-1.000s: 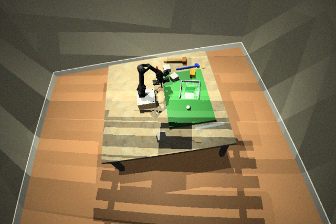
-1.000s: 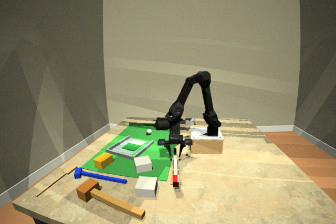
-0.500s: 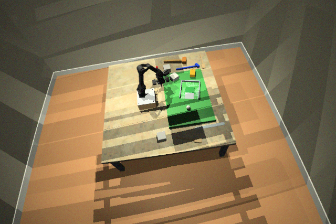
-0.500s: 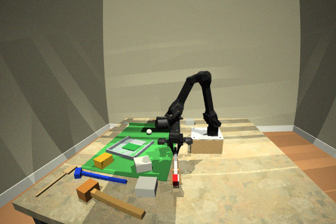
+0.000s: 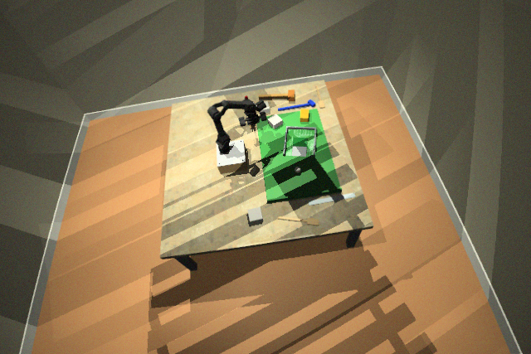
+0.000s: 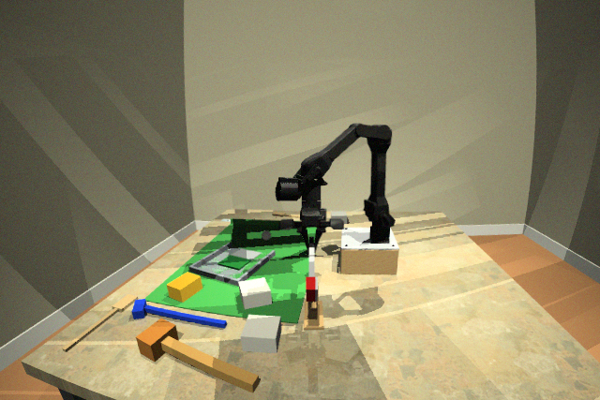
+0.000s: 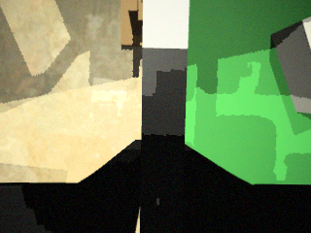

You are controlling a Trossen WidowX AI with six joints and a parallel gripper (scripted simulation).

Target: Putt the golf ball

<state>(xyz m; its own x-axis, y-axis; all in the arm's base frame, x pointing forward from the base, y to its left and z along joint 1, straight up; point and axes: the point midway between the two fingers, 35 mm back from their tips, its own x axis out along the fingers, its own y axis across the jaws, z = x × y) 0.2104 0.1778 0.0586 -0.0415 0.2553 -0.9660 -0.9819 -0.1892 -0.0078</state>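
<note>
Now: the red putter 30 mm behind my gripper tip, 110 mm to the left of it and 30 mm above it. Round my gripper tip: green mat 270 mm ahead, 180 mm to the right, 120 mm below; yellow block 380 mm ahead, 130 mm to the left, 100 mm below; grey frame 310 mm ahead, 90 mm to the right, 120 mm below.
</note>
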